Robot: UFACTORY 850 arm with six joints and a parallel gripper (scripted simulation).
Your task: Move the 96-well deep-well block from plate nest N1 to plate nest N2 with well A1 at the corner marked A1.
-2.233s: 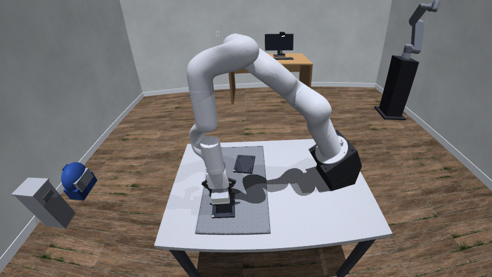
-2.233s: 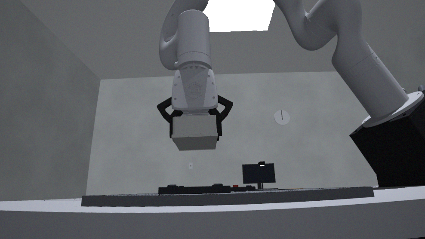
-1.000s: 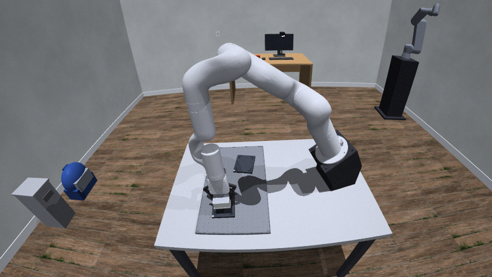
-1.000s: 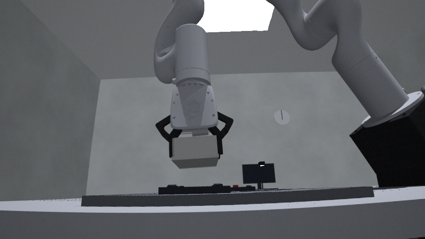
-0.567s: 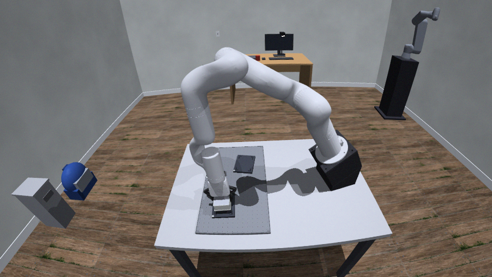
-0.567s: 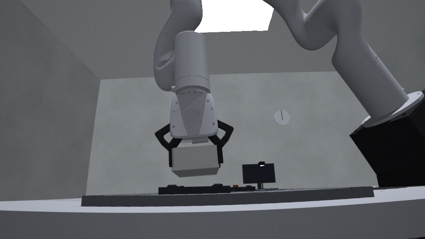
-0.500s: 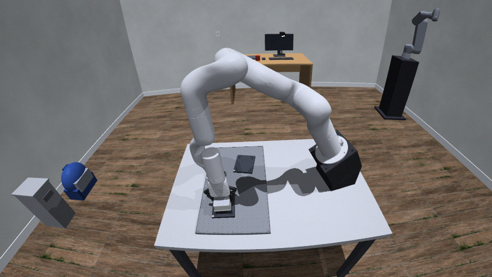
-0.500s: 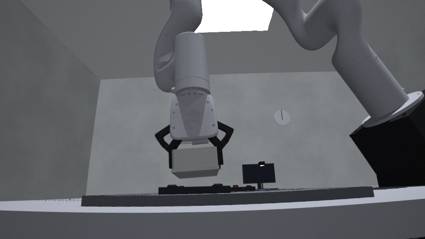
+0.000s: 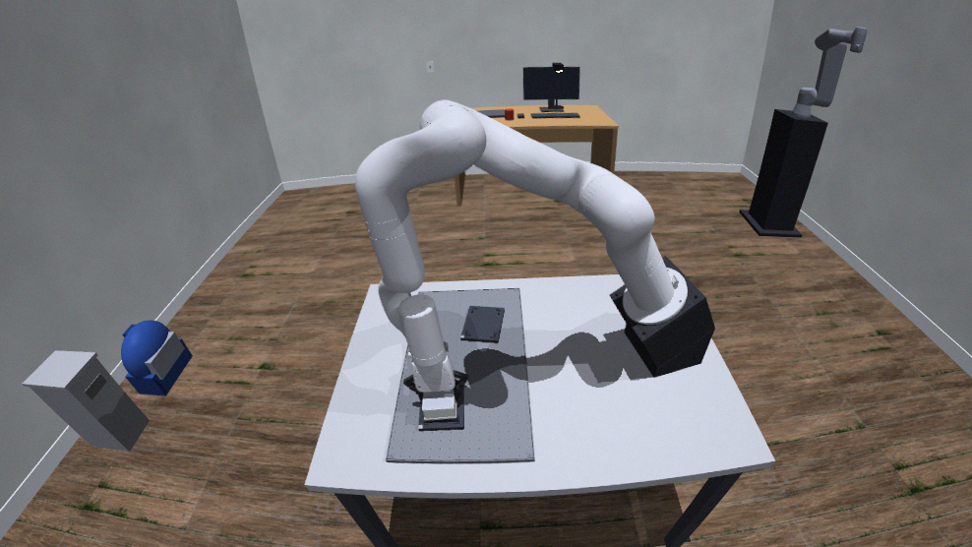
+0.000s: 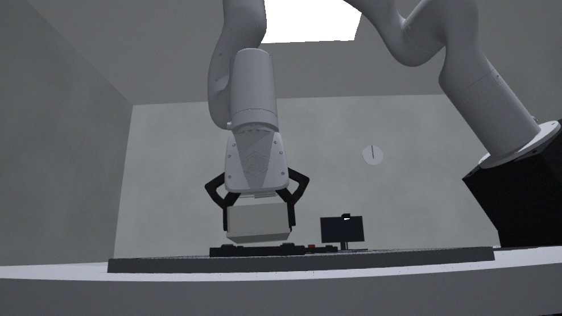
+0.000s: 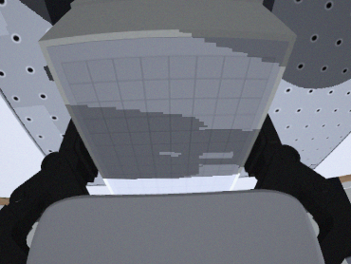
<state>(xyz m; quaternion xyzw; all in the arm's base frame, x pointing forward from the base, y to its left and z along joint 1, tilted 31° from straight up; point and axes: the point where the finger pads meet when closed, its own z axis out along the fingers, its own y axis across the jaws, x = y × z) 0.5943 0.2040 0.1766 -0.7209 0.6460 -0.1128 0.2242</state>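
Right now the grey 96-well deep-well block is right at my hand. Round my hand: plate nest N1 (340 mm to the right, 80 mm behind, 40 mm below); then dark plate nest N2 (40 mm below).
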